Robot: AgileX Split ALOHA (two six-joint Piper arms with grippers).
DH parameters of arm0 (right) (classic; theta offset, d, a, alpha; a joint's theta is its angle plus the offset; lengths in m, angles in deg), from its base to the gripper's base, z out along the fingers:
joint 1: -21.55 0.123 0 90
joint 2: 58.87 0 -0.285 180
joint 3: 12.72 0 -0.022 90
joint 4: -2.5 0.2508 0 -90
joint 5: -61.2 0 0.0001 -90
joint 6: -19.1 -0.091 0 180
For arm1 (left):
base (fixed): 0 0 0 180
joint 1: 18 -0.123 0 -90
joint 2: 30.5 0 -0.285 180
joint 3: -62.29 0 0.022 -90
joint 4: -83.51 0.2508 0 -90
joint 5: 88.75 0 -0.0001 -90
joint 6: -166.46 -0.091 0 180
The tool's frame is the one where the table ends.
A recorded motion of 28 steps. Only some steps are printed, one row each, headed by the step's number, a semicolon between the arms.
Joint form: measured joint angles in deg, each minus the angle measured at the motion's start. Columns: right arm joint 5, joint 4, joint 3, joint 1, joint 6, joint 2; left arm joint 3, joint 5, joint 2, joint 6, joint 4, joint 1.
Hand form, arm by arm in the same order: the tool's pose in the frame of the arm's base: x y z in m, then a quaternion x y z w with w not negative. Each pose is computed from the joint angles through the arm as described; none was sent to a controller.
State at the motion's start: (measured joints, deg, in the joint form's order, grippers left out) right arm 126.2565 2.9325 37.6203 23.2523 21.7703 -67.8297; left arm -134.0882 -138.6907 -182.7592 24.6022 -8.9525 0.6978
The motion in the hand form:
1: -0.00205 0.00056 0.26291 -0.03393 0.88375 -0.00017 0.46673; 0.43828 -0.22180 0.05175 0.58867 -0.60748 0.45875 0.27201
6: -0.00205 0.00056 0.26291 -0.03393 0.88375 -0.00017 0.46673; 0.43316 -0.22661 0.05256 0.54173 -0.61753 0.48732 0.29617
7: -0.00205 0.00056 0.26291 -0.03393 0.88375 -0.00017 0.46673; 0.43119 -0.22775 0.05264 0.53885 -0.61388 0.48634 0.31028
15: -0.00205 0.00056 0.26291 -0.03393 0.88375 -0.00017 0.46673; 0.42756 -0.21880 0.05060 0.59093 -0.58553 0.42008 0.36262
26: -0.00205 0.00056 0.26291 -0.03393 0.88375 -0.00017 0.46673; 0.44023 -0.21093 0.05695 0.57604 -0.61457 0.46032 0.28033
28: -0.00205 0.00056 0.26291 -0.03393 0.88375 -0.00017 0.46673; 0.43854 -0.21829 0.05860 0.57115 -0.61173 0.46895 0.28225
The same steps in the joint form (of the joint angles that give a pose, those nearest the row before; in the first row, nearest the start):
1: 0.00 0.00 0.00 0.00 0.00 0.00; 0.00 0.00 0.00 -3.00 -0.86 0.00
6: 0.00 0.00 0.00 0.00 0.00 0.00; 0.00 -5.74 -0.86 -8.94 -3.72 0.12
7: 0.00 0.00 0.00 0.00 0.00 0.00; 0.00 -7.20 -1.03 -8.22 -3.72 0.17
15: 0.00 0.00 0.00 0.00 0.00 0.00; 0.00 -8.78 -0.70 6.02 3.14 -0.92
26: 0.00 0.00 0.00 0.00 0.00 0.00; 0.00 -2.74 0.53 -2.96 1.21 -1.63
28: 0.00 0.00 0.00 0.00 0.00 0.00; 0.00 -2.70 0.53 -4.08 -0.70 -0.72

